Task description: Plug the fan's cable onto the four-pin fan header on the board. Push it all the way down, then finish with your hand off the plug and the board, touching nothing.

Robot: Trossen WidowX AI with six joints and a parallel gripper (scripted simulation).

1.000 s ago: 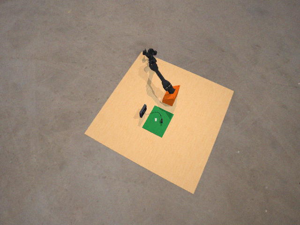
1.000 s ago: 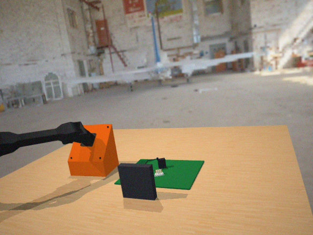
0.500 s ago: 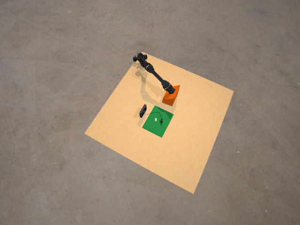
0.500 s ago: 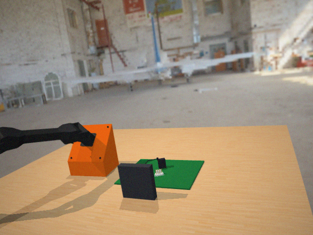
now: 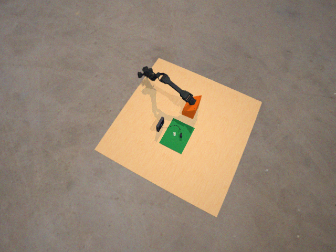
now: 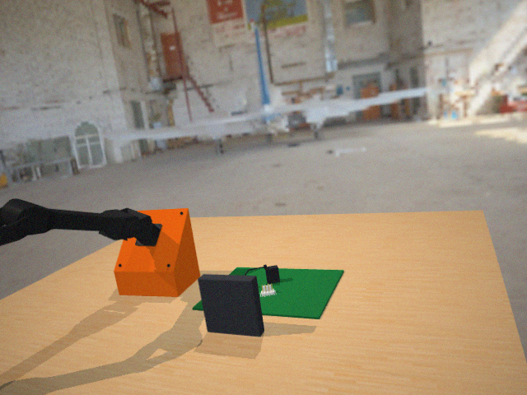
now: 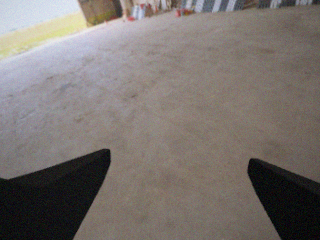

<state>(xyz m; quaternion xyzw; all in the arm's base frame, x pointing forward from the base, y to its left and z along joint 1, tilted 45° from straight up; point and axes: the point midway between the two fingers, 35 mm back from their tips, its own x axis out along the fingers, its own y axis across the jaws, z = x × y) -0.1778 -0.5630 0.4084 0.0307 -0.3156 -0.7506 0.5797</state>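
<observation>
My gripper tip is 74 cm to the right of the dark fan plug and 52 cm short of it. From my gripper tip the other things lie so: black fan 52 cm to the left, 52 cm ahead, 4 cm above; then green board 71 cm to the left, 53 cm ahead, 3 cm below.
</observation>
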